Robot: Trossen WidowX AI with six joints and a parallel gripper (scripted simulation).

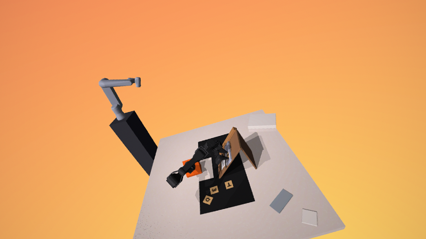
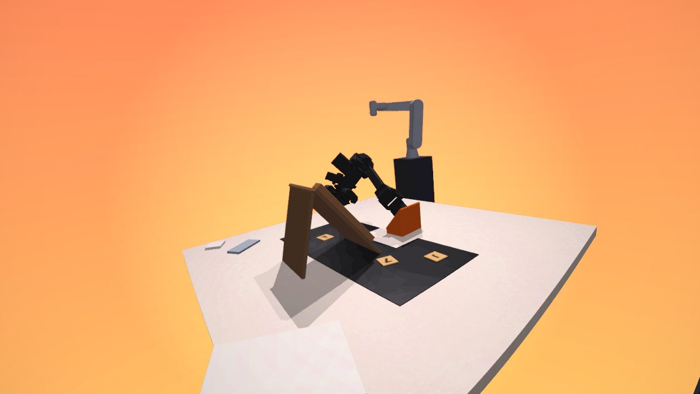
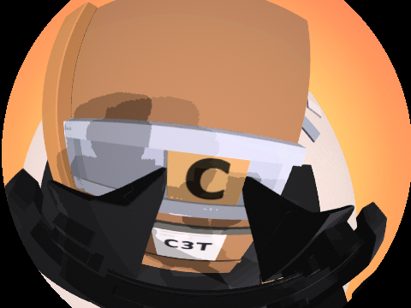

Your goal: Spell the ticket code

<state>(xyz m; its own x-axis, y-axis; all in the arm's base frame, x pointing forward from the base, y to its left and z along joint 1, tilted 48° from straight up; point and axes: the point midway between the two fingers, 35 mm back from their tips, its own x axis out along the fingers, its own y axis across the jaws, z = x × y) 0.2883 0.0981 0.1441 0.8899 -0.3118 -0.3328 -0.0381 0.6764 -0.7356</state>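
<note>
Now: gripper tip 80 mm above the white ticket, 60 mm past it and 10 mm to the right of it. The rest, counted from my gripper tip: black mat: 160 mm below, 140 mm behind, 60 mm to the left; grey slab: 320 mm to the right, 290 mm ahead, 160 mm below; white square: 440 mm to the right, 410 mm ahead, 160 mm below.
</note>
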